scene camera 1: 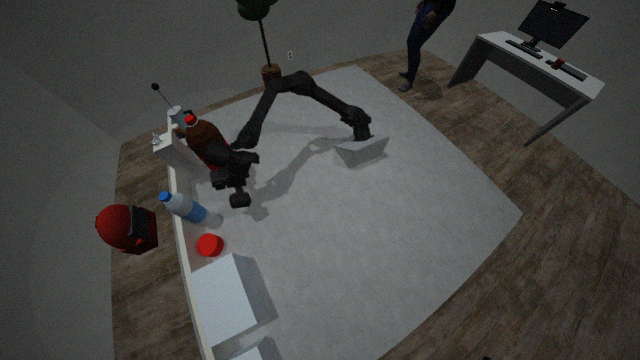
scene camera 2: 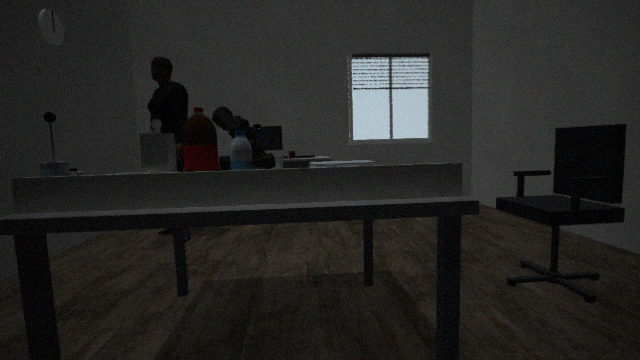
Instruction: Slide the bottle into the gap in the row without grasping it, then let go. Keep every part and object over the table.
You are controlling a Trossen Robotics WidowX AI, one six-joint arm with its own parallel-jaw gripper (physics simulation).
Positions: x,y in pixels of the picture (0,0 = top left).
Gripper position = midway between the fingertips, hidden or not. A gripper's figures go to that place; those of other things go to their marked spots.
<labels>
My gripper (scene camera 1: 231,197): 0.70 m from the lens. A tall pale box (scene camera 1: 168,146): 0.75 m from the lens. A blue-capped bottle (scene camera 1: 179,204): 0.62 m from the lens. A white box (scene camera 1: 228,299): 0.56 m from the lens. A large brown bottle (scene camera 1: 198,134): 0.62 m from the lens. The marked spots on the blue-capped bottle and the white box are 0.30 m apart.
</labels>
